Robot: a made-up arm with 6 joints. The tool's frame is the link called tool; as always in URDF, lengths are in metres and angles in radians. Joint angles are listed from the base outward.
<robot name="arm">
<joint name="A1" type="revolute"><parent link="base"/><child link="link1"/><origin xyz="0 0 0.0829" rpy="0 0 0"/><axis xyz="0 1 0"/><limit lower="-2.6" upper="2.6"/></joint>
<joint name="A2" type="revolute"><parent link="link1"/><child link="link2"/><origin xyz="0.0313 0.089 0.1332" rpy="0 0 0"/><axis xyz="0 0 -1"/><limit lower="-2.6" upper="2.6"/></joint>
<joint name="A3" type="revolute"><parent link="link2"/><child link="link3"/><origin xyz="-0.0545 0.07 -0.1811" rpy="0 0 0"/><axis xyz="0 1 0"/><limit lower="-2.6" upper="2.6"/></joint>
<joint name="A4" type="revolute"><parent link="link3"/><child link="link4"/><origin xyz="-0.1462 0.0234 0.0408" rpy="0 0 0"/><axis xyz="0 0 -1"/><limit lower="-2.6" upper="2.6"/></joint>
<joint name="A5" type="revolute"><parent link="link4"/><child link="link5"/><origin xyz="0.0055 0.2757 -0.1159" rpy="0 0 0"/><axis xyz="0 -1 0"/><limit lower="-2.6" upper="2.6"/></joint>
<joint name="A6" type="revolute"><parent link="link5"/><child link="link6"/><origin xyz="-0.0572 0.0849 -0.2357" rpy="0 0 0"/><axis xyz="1 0 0"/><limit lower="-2.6" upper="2.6"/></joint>
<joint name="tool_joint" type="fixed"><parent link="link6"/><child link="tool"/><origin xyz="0.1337 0.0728 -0.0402" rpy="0 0 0"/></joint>
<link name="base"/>
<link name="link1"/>
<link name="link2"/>
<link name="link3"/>
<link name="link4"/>
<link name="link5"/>
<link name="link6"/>
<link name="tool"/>
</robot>
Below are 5 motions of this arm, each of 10 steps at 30 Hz.
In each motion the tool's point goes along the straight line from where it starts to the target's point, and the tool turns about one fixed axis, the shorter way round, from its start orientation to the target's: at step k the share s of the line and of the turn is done. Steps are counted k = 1, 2, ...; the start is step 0. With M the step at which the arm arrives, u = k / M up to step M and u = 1 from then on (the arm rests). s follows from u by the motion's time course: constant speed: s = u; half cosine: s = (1 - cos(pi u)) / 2; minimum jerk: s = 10 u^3 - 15 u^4 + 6 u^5.
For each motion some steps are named. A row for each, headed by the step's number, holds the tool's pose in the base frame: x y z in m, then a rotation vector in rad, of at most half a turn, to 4 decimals.
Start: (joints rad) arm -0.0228 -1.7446 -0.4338 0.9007 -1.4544 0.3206
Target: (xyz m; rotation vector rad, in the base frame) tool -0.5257 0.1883 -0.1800 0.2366 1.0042 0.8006
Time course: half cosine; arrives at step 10
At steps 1, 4, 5, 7, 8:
1: -0.5205 0.0664 -0.1190 0.0045 1.3364 0.7619
4: -0.5222 0.1065 -0.1391 0.0827 1.2284 0.7772
5: -0.5230 0.1258 -0.1487 0.1197 1.1759 0.7836
7: -0.5246 0.1625 -0.1671 0.1889 1.0753 0.7943
8: -0.5252 0.1764 -0.1740 0.2146 1.0372 0.7978

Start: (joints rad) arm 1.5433 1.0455 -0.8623 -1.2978 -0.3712 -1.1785
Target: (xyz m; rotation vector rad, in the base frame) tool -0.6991 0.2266 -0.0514 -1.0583 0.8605 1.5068
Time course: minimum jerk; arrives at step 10
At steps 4, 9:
4: -0.6860 0.2275 -0.0579 -1.3303 0.9032 1.5426
9: -0.6989 0.2266 -0.0515 -1.0617 0.8611 1.5073

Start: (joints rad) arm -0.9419 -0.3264 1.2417 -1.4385 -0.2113 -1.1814
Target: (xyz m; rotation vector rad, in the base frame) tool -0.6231 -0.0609 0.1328 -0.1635 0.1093 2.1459
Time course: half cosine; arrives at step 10
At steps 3, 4, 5, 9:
3: -0.5846 0.0219 -0.1452 -0.8845 -0.2810 1.8700
4: -0.5914 0.0074 -0.0964 -0.7633 -0.2140 1.9326
5: -0.5988 -0.0087 -0.0423 -0.6261 -0.1388 1.9950
9: -0.6219 -0.0583 0.1242 -0.1867 0.0970 2.1404

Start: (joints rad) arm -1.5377 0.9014 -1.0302 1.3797 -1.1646 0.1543
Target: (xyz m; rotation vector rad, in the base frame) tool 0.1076 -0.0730 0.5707 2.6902 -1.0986 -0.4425
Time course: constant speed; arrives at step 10
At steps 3, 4, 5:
3: 0.0204 0.0485 0.5845 2.4084 -1.3972 -0.1622
4: 0.0328 0.0312 0.5825 2.4517 -1.3583 -0.2013
5: 0.0453 0.0138 0.5805 2.4940 -1.3182 -0.2407

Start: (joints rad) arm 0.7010 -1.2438 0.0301 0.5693 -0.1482 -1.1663
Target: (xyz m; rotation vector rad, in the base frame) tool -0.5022 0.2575 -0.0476 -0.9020 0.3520 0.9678
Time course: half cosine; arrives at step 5
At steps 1, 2, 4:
1: -0.5316 0.2181 -0.0555 -0.8853 0.3381 1.0524
2: -0.5235 0.2290 -0.0533 -0.8901 0.3420 1.0290
4: -0.5053 0.2533 -0.0484 -0.9003 0.3506 0.9767

